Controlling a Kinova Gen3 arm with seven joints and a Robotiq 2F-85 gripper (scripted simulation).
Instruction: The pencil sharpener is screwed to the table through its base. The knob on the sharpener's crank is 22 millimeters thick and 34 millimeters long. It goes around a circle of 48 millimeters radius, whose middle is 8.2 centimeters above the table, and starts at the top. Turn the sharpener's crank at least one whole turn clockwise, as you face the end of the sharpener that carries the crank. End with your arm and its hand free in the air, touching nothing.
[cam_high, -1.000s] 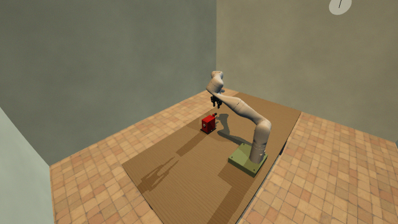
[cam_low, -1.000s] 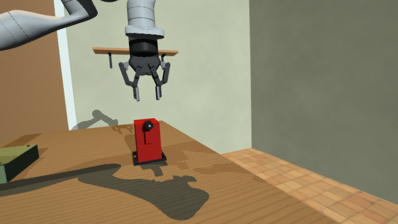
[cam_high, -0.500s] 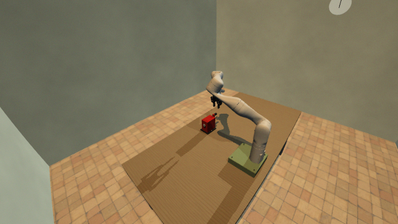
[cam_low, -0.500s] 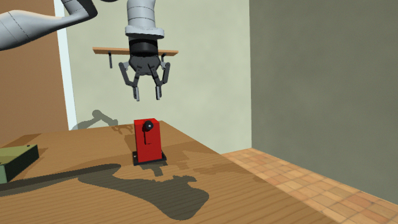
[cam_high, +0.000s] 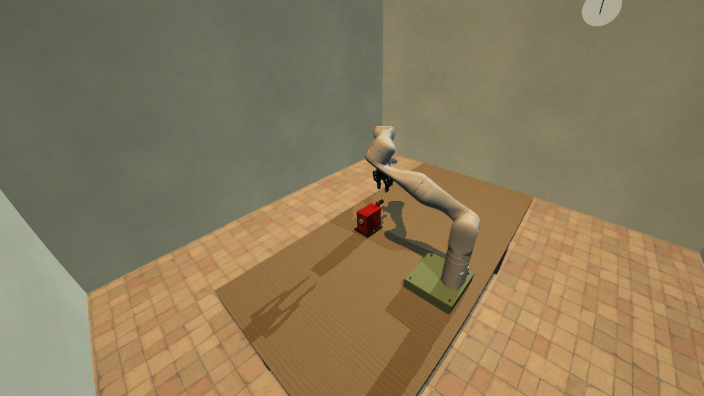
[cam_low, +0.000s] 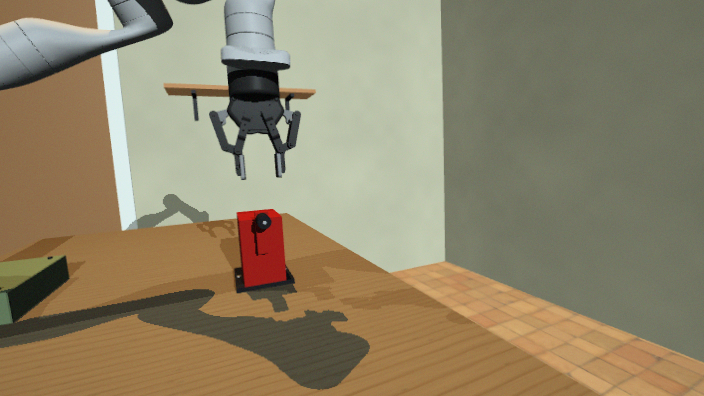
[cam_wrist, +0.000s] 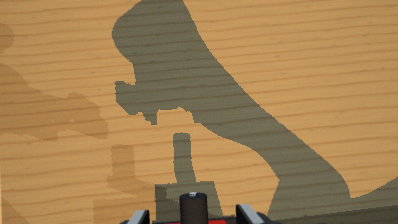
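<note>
Now: hand 2 cm to the right of the black crank knob and 9 cm above it.
</note>
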